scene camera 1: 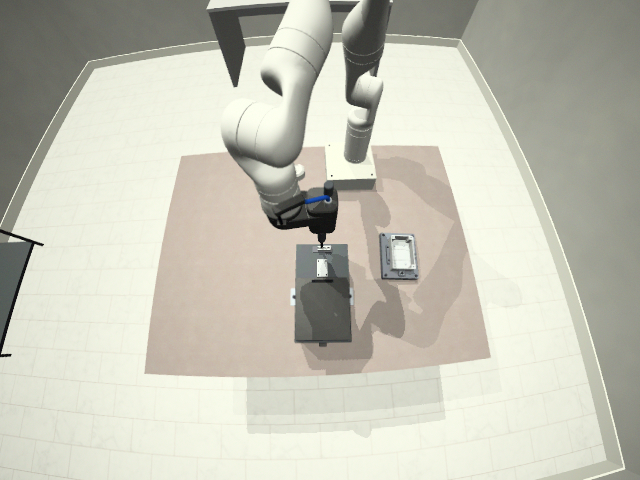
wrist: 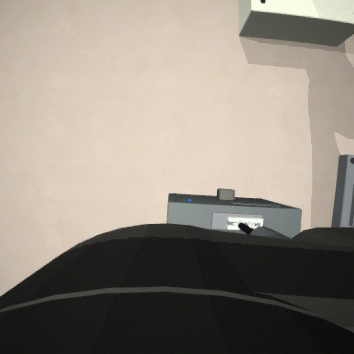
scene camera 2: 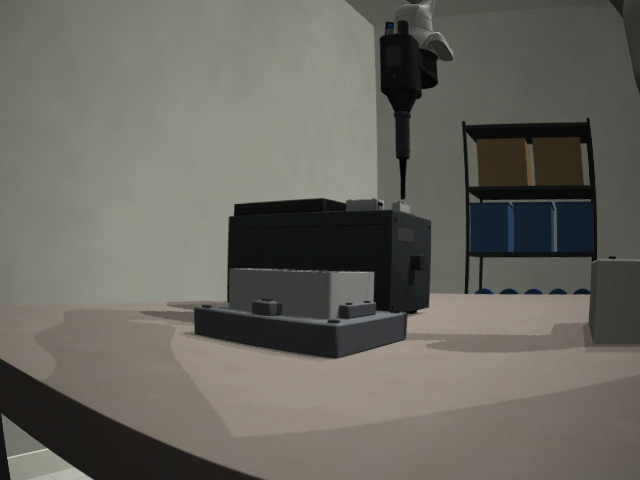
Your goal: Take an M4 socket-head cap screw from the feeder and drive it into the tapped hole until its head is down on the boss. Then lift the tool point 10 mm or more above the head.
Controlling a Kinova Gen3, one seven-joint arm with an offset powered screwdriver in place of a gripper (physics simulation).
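My screwdriver (scene camera 1: 322,245) (scene camera 2: 402,198) (wrist: 245,228) points straight down, its thin black bit tip at the small light pick-up block (scene camera 1: 327,249) (scene camera 2: 401,208) (wrist: 235,221) on the feeder's top. The feeder (scene camera 1: 323,315) (scene camera 2: 310,242) (wrist: 192,210) is a dark grey box. The bit end meets or nearly meets the block; whether it touches, or a screw is on it, is too small to tell. The white open housing (scene camera 1: 393,253) (scene camera 2: 284,289) sits on a grey fixture plate (scene camera 1: 390,274) (scene camera 2: 258,330) (wrist: 343,195) to the feeder's right in scene camera 1. Its tapped hole and boss cannot be made out clearly.
A light plate block (scene camera 1: 322,267) (scene camera 2: 361,205) stands on the feeder beside the pick-up block. The arm's base block (scene camera 1: 351,182) (scene camera 2: 615,304) (wrist: 295,27) stands behind the feeder on the table (scene camera 1: 206,258) (scene camera 2: 361,392) (wrist: 100,100). A shelf rack (scene camera 2: 532,192) is in the background.
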